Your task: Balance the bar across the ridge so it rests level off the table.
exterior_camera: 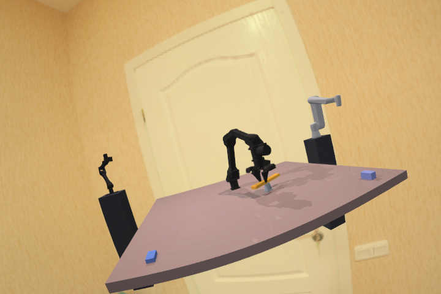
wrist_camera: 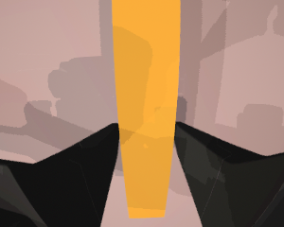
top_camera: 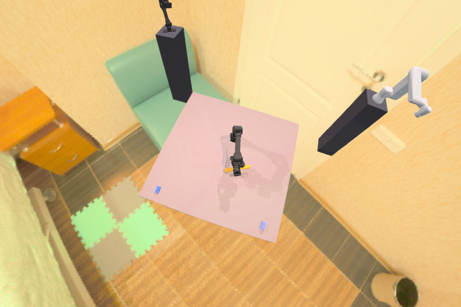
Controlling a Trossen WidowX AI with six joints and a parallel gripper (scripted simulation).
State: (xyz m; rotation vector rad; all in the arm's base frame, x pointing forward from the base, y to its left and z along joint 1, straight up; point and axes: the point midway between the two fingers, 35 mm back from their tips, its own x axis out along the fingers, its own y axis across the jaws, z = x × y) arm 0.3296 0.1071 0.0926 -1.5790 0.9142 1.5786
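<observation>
Now: gripper tip 20 mm to the right of the yellow bar and 10 mm past it.
</observation>
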